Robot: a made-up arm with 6 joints.
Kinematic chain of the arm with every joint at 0, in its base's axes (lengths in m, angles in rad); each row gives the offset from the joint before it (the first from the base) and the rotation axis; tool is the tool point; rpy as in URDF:
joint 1: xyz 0 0 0.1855 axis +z
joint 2: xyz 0 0 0 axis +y
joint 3: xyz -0.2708 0 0.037 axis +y
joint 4: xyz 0.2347 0 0.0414 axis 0.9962 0 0.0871
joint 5: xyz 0 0 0 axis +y
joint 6: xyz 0.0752 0 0.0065 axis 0.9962 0 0.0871
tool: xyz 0 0 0 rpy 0 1.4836 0
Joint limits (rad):
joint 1: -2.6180..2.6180
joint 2: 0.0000..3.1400
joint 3: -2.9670..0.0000
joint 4: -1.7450..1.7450
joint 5: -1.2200..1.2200
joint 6: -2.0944..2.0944
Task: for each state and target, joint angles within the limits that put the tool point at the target. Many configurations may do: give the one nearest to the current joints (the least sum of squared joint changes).
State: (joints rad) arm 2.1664 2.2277 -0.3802 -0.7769 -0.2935 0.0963
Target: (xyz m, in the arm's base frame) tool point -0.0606 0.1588 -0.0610
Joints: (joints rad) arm 1.8670 2.8215 -0.7334 -0.7372 -0.2318 0.0963
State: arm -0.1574 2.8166 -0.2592 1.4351 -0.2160 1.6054
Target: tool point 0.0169 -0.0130 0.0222
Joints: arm -0.1473 2.9343 -0.2583 1.4332 -0.1403 1.6054
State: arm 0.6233 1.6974 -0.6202 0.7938 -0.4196 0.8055
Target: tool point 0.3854 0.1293 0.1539
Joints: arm 0.3798 2.2238 -1.1775 0.7599 -0.4544 0.8055
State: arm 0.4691 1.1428 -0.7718 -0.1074 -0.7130 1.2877
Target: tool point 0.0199 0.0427 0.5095
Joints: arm 0.6904 0.5515 -0.7410 -0.3544 -0.8846 1.2877
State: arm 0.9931 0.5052 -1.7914 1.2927 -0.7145 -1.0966
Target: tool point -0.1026 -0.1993 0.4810
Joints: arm 0.7750 0.0000 -1.1668 1.5061 -1.2158 -1.0966
